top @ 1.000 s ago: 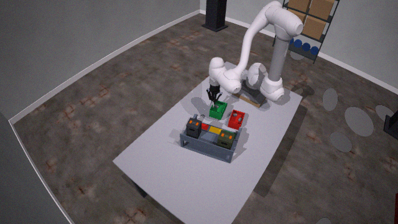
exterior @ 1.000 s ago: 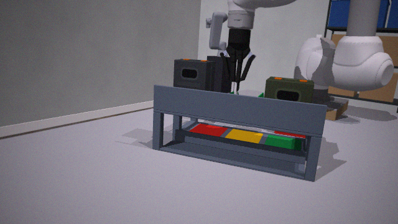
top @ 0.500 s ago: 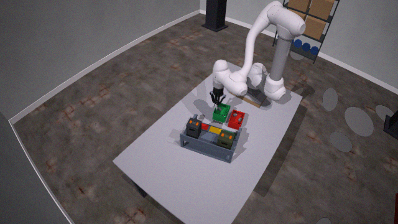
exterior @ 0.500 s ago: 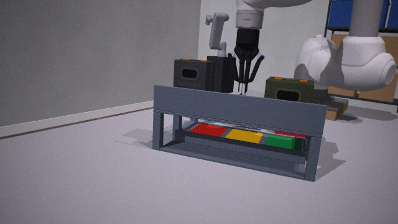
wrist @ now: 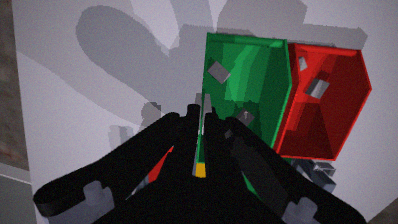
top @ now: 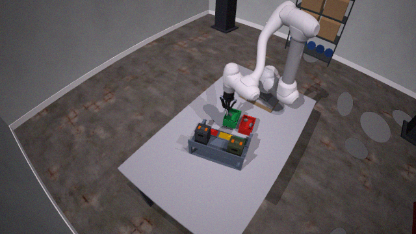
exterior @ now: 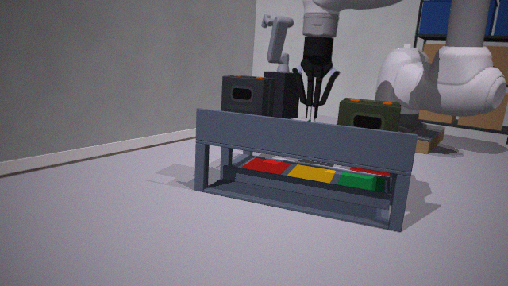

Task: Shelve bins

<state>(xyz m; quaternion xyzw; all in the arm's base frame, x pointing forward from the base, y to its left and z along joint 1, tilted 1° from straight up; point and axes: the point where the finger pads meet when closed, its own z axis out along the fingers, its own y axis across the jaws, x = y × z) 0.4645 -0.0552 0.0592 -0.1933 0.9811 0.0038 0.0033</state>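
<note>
The green bin is 2 cm behind my hand, 4 cm to the left of it and 4 cm below it. From my hand the other things lie so: olive box: 23 cm ahead, 27 cm to the left, 4 cm above; red bin: 7 cm behind, 16 cm to the left, 7 cm below; dark grey box: 31 cm ahead, 5 cm to the left, 6 cm above.
</note>
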